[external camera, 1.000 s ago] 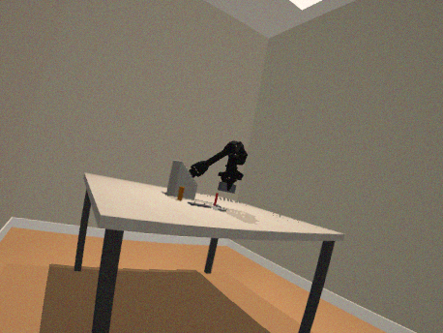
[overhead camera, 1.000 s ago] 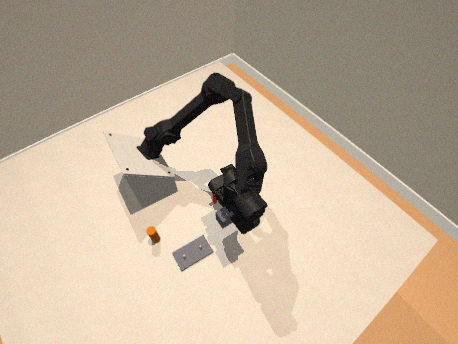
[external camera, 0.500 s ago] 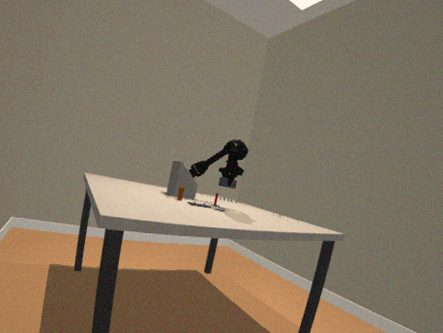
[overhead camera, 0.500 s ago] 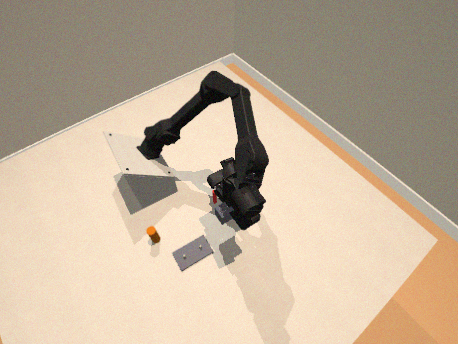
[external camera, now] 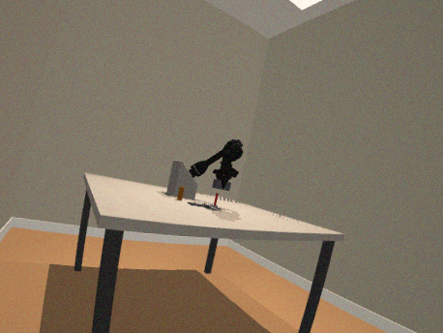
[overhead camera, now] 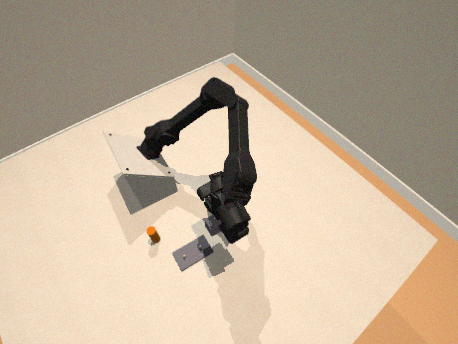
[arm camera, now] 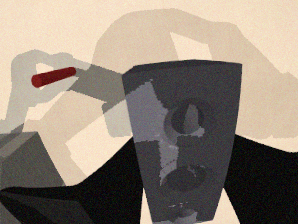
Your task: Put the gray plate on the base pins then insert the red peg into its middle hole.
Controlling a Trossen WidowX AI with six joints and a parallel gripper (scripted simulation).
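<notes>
The base is 30 mm behind my gripper tip, 110 mm to the right of it and 110 mm below it. From my gripper tip the other things lie so: orange cylinder 150 mm behind, 170 mm to the right, 80 mm below; gray plate 30 mm above; red peg 110 mm behind, 70 mm to the left, 80 mm below.
</notes>
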